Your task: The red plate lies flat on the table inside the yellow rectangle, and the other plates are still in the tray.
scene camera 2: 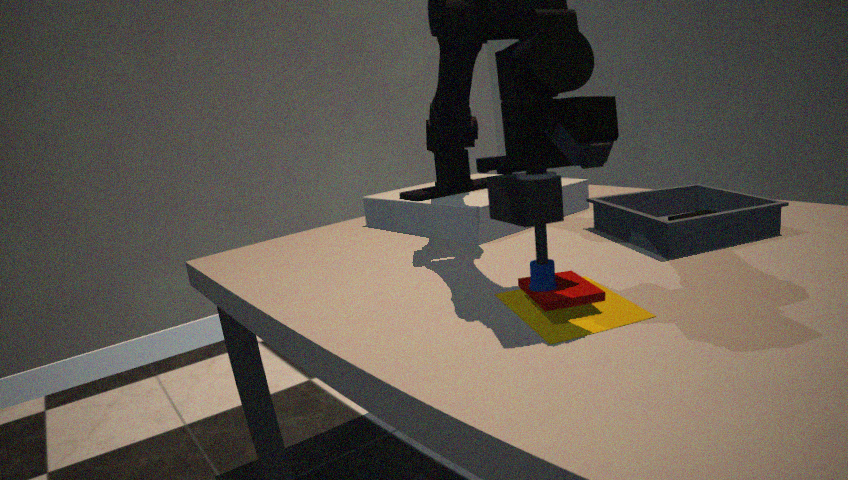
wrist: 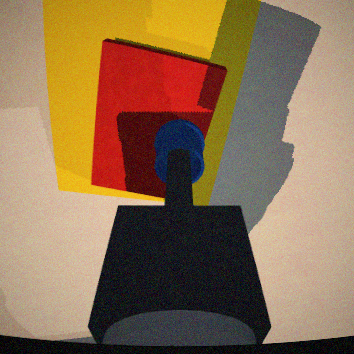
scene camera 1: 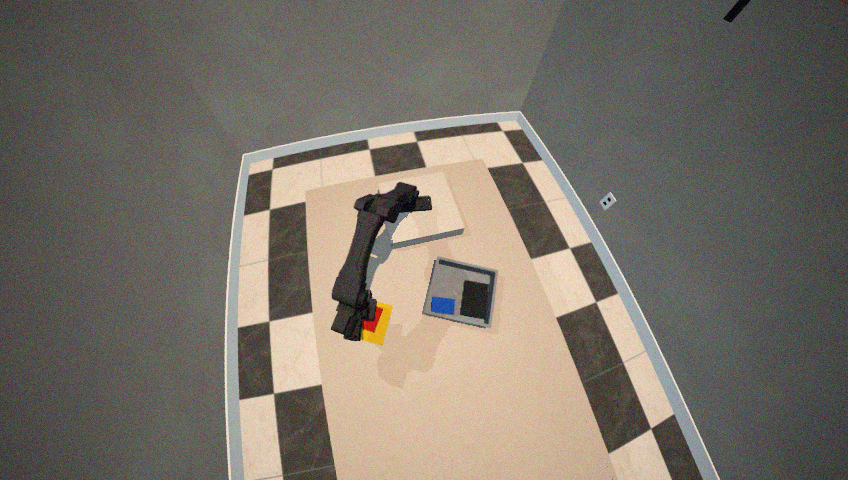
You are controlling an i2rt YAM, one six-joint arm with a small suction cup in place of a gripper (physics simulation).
Labels:
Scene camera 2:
my suction cup
red plate: held by my suction cup
yellow rectangle
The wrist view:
my suction cup
red plate
yellow rectangle
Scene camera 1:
grey tray

